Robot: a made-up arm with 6 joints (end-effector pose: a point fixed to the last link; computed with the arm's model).
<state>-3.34 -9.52 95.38 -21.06 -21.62 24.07</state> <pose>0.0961 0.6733 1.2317 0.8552 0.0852 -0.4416 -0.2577</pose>
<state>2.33 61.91 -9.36 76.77 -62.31 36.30</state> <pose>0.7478 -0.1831 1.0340 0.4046 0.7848 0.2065 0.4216</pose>
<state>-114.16 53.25 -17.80 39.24 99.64 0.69</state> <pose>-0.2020 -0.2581 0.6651 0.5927 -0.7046 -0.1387 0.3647</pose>
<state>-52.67 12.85 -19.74 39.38 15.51 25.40</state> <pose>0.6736 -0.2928 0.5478 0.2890 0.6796 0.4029 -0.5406</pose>
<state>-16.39 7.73 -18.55 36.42 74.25 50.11</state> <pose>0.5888 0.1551 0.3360 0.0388 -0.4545 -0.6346 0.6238</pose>
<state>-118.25 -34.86 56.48 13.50 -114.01 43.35</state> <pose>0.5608 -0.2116 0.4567 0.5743 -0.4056 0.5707 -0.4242</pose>
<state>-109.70 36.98 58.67 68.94 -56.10 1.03</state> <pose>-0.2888 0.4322 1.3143 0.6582 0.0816 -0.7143 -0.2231</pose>
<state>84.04 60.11 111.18 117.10 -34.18 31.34</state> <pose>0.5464 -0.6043 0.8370 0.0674 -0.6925 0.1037 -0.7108</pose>
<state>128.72 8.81 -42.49 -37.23 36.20 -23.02</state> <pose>-0.4682 0.2594 0.2481 0.8139 -0.1348 -0.0451 0.5634</pose>
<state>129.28 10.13 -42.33 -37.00 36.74 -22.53</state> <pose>-0.4749 0.2546 0.2598 0.8150 -0.1360 -0.0340 0.5622</pose>
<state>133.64 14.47 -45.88 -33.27 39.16 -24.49</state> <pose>-0.4881 0.1834 0.2923 0.8001 -0.1543 0.0083 0.5796</pose>
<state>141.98 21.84 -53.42 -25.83 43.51 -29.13</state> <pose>-0.4841 0.0482 0.3523 0.7630 -0.2028 0.0679 0.6100</pose>
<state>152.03 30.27 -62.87 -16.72 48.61 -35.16</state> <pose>-0.4400 -0.0979 0.4288 0.7089 -0.2773 0.1063 0.6398</pose>
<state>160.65 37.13 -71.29 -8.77 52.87 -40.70</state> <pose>-0.3749 -0.2033 0.4943 0.6543 -0.3479 0.1078 0.6627</pose>
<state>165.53 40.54 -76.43 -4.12 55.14 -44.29</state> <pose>-0.3275 -0.2552 0.5272 0.6194 -0.3864 0.0936 0.6770</pose>
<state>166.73 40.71 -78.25 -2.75 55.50 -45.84</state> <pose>-0.3113 -0.2697 0.5294 0.6096 -0.3931 0.0843 0.6831</pose>
